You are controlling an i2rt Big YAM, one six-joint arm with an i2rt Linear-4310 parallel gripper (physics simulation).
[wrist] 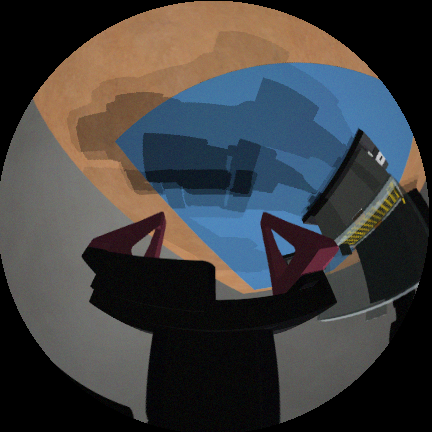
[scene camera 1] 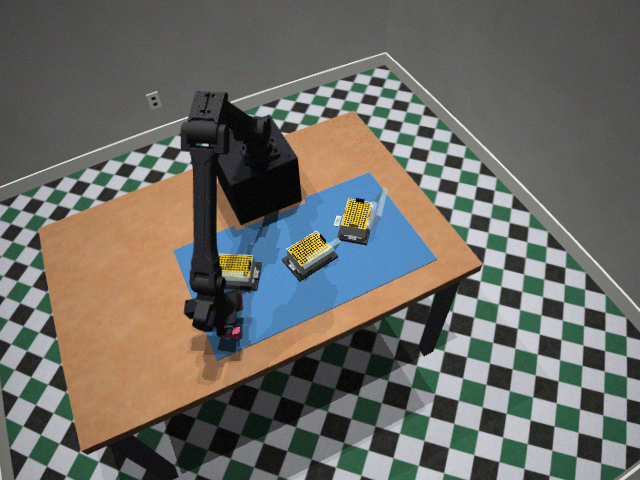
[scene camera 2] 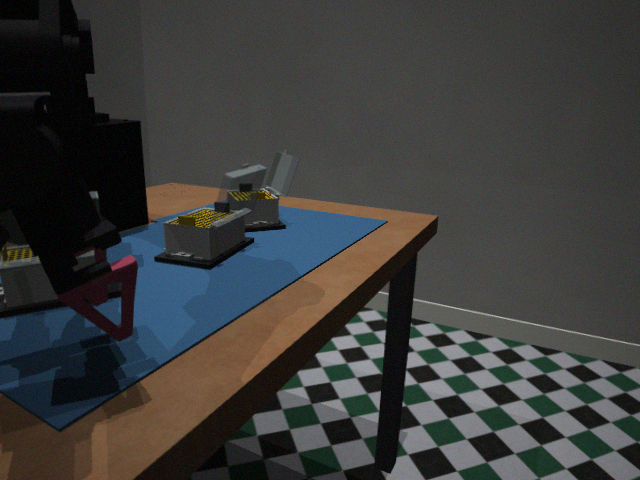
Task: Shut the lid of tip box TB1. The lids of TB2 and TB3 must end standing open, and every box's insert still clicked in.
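Frame: origin at the arm's base, x ahead, y left, z up, level; metres.
Where they show: gripper, between the fingertips: (wrist: 212, 216) (scene camera 1: 240, 324) (scene camera 2: 112, 319); arm's base, origin of its link: (scene camera 1: 260, 152) (scene camera 2: 72, 122).
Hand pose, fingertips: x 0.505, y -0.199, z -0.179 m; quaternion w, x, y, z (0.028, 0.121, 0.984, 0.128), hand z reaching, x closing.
Observation:
Each offset is from my fingertips to the top centre of the thing. "pt": to the spot under its first point. Level surfaces: height alone.
Three grey tip boxes with yellow inserts stand on the blue mat; their labels are unreadable. The left box {pt 0.116 m back, 0.029 m left, 0.062 m up} (scene camera 1: 238, 279) (scene camera 2: 31, 284) (wrist: 336, 192) is partly behind the arm in the scene views; its clear lid {pt 0.120 m back, 0.025 m right, 0.103 m up} (wrist: 387, 295) stands open in the wrist view. The middle box {0.198 m back, 0.266 m left, 0.031 m up} (scene camera 1: 310, 254) (scene camera 2: 201, 241) has its lid {pt 0.094 m back, 0.272 m left, 0.101 m up} (scene camera 2: 242, 178) up, seen nearly edge-on from scene camera 1. The right box {0.280 m back, 0.452 m left, 0.031 m up} (scene camera 1: 355, 227) (scene camera 2: 264, 210) has its lid {0.239 m back, 0.520 m left, 0.119 m up} (scene camera 1: 380, 204) (scene camera 2: 283, 173) up. The visible inserts look level. My gripper (scene camera 1: 238, 316) (scene camera 2: 112, 319) (wrist: 212, 216) is open and empty, above the mat on the left box's front side.
The blue mat {0.035 m down} (scene camera 1: 289, 302) (scene camera 2: 222, 289) (wrist: 225, 85) lies on the wooden table {0.038 m down} (scene camera 1: 129, 310) (scene camera 2: 289, 330). The black base block (scene camera 1: 266, 191) (scene camera 2: 124, 170) stands behind the left and middle boxes. A small white tag {pt 0.305 m back, 0.404 m left, 0.033 m down} (scene camera 1: 337, 221) is beside the right box. The table's front edge is near my gripper.

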